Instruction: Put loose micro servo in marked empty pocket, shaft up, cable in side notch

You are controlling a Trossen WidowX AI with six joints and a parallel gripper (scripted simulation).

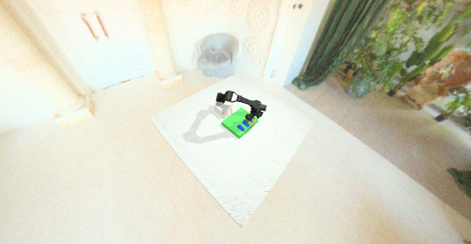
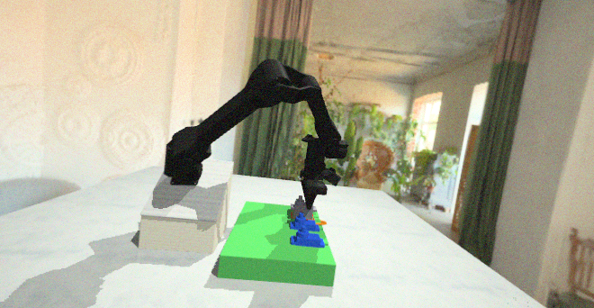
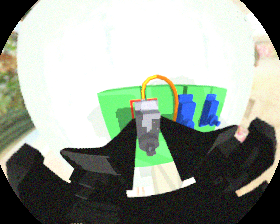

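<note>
The green deck is 130 mm behind my gripper tip, 70 mm to the right of it and 50 mm below it.
</note>
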